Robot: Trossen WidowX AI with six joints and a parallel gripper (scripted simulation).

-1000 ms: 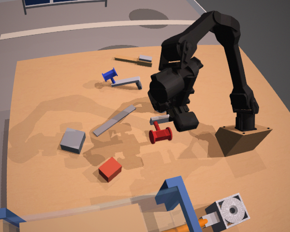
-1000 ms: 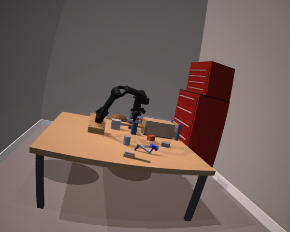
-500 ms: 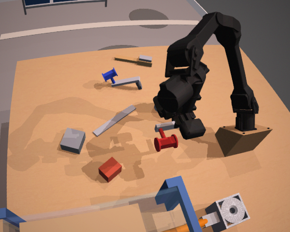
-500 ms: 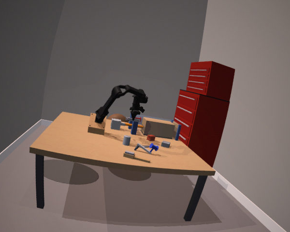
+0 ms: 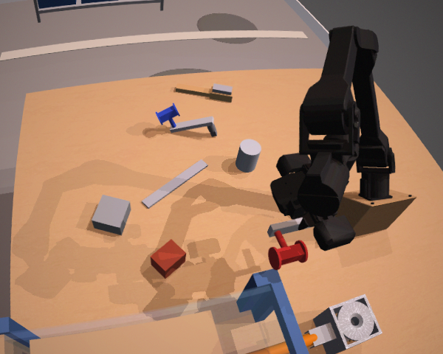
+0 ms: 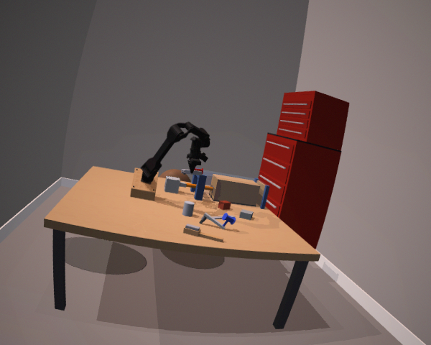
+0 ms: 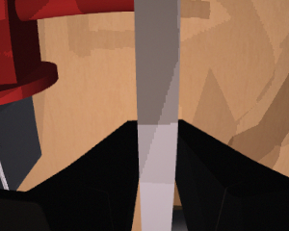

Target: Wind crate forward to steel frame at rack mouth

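Now: the red knob 50 mm to the left of my gripper tip, 40 mm ahead of it and 10 mm above it. Also, from my gripper tip: red-gripped winch handle: 10 mm to the left, 10 mm ahead, 10 mm above; then blue steel frame: 200 mm to the left, 70 mm below, 40 mm ahead; then grey winch: 170 mm to the left, 140 mm below, 130 mm behind.
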